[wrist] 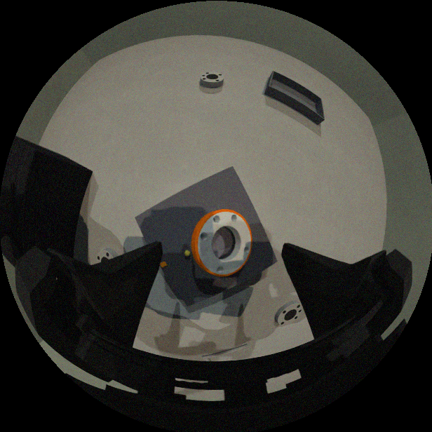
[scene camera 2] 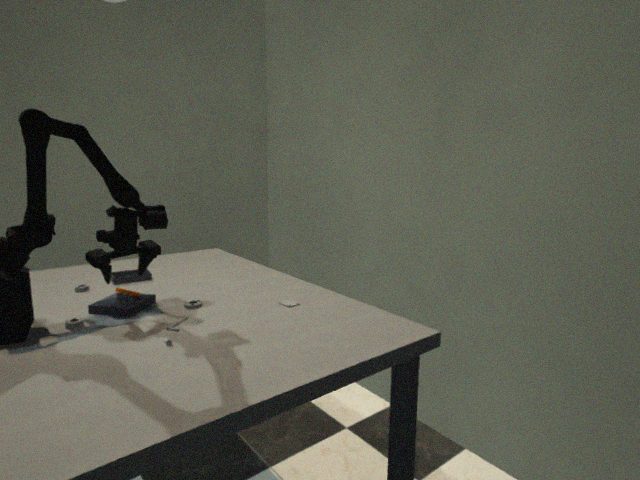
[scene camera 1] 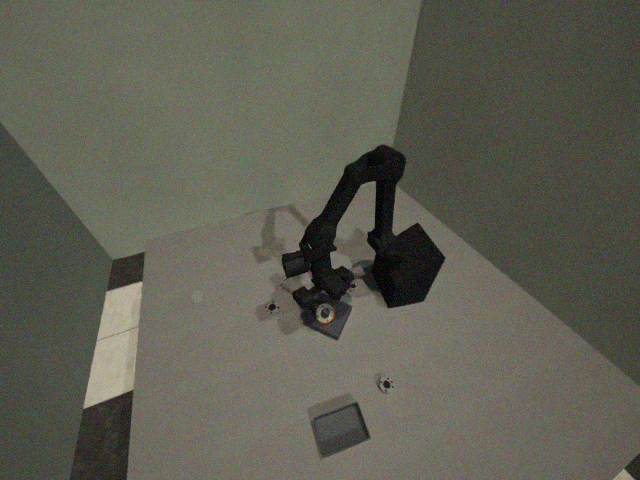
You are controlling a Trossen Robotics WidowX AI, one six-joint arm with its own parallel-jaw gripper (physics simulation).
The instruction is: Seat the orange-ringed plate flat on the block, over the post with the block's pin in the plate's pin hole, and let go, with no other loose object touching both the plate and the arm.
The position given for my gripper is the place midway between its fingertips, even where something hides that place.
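From scene camera 1 I can see a shallow tray [scene camera 1: 337, 430] and my gripper [scene camera 1: 327, 306]. Scene camera 2 gives me the gripper [scene camera 2: 124, 279] again, plus a dark grey block [scene camera 2: 135, 304]. And in the wrist view there's the dark grey block [wrist: 171, 221], the shallow tray [wrist: 280, 87] and my gripper [wrist: 224, 249].
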